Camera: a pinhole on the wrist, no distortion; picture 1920 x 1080 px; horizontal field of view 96.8 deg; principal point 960.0 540.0 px. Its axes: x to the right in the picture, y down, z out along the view. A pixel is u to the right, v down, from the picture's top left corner.
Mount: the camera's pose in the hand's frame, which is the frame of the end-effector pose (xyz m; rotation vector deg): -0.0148 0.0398 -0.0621 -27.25 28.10 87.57
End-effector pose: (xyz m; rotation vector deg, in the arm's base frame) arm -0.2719 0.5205 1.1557 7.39 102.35 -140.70
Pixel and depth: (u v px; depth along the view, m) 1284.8 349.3 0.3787
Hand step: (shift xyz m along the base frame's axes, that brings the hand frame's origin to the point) -0.0208 -0.2723 -0.3145
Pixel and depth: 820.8 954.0 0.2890
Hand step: 0.1720 -0.2391 -0.0755
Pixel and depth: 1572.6 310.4 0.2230
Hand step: -0.0044 -0.1185 -0.2803
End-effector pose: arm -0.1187 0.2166 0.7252 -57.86 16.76 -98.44
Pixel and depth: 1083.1 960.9 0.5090
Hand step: 0.5126 0.1617 -0.1819
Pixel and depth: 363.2 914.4 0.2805
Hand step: 0.2455 0.1786 0.0824
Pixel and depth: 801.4 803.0 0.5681
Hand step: 0.5447 0.1788 0.0183
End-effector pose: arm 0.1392 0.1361 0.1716 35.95 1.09 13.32
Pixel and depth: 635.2 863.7 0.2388
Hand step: -0.1054 -0.0503 0.2056
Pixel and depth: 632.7 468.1 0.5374
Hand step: 0.0406 -0.1361 0.5094
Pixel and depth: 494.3 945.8 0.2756
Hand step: -0.1323 -0.1184 0.2400
